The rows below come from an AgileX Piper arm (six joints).
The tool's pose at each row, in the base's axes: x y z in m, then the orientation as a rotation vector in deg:
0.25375 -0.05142 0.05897 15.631 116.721 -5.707
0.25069 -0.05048 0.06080 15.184 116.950 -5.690
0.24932 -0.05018 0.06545 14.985 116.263 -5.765
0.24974 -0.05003 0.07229 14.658 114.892 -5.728
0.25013 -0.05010 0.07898 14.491 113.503 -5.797
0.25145 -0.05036 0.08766 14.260 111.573 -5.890
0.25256 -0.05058 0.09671 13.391 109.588 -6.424
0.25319 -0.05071 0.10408 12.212 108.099 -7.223
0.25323 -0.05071 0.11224 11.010 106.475 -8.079
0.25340 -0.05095 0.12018 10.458 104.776 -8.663
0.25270 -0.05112 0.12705 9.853 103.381 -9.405
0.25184 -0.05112 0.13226 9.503 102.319 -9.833
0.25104 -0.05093 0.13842 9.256 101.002 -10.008
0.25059 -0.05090 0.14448 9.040 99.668 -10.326
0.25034 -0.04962 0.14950 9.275 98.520 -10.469
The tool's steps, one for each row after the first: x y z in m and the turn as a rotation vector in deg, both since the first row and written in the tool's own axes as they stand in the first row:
-0.00012 0.00028 -0.00367 -0.199 0.179 -0.334
-0.00359 0.00046 -0.00708 -0.261 -0.527 -0.424
-0.00980 0.00103 -0.00992 -0.488 -1.915 -0.473
-0.01590 0.00137 -0.01268 -0.568 -3.311 -0.454
-0.02420 0.00183 -0.01552 -0.680 -5.251 -0.426
-0.03272 0.00230 -0.01872 -0.757 -7.341 -1.046
-0.03954 0.00267 -0.02157 -0.760 -8.983 -2.075
-0.04677 0.00306 -0.02533 -0.732 -10.758 -3.143
-0.05390 0.00324 -0.02882 -0.609 -12.525 -3.617
-0.05970 0.00323 -0.03259 -0.379 -14.002 -4.241
-0.06392 0.00327 -0.03575 -0.253 -15.107 -4.576
-0.06899 0.00356 -0.03934 -0.275 -16.444 -4.695
-0.07414 0.00376 -0.04255 -0.175 -17.801 -4.855
-0.07828 0.00518 -0.04534 0.009 -18.926 -4.620

